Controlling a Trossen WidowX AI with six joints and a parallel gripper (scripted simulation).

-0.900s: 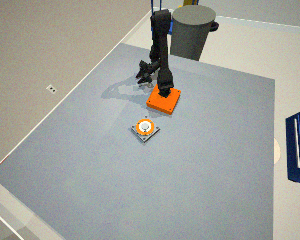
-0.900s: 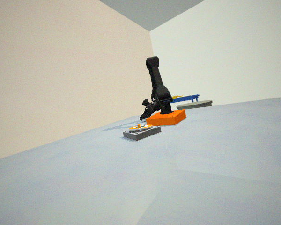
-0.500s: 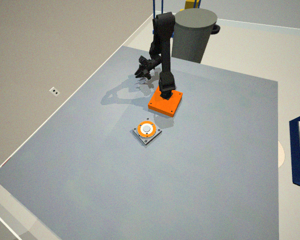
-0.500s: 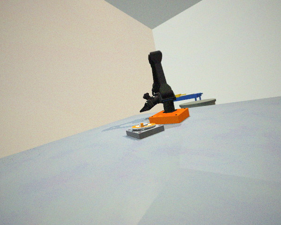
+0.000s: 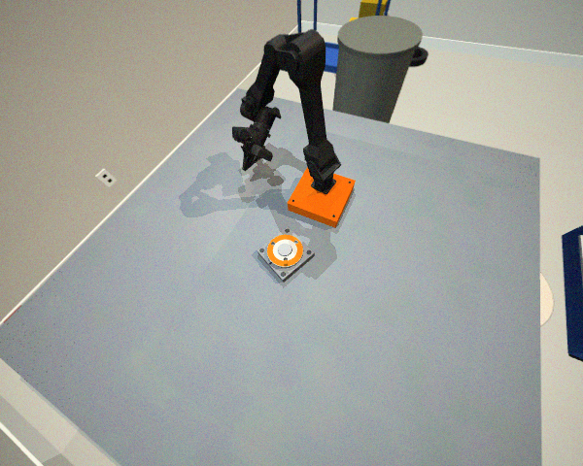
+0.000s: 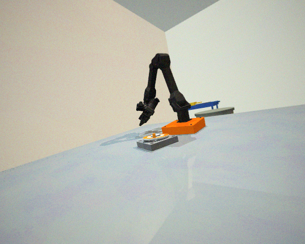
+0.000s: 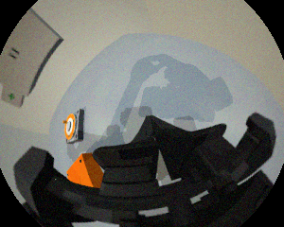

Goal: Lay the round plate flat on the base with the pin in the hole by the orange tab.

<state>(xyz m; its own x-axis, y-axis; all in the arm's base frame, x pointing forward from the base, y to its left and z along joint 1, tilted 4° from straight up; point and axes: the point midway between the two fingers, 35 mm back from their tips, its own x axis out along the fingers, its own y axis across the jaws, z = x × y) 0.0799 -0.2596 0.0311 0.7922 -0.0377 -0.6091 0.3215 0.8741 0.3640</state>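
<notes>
The round plate is 170 mm ahead of my gripper tip, 310 mm to the left of it and 20 mm below it. From my gripper tip the other things lie so: grey square base 160 mm ahead, 290 mm to the left, 40 mm below.
</notes>
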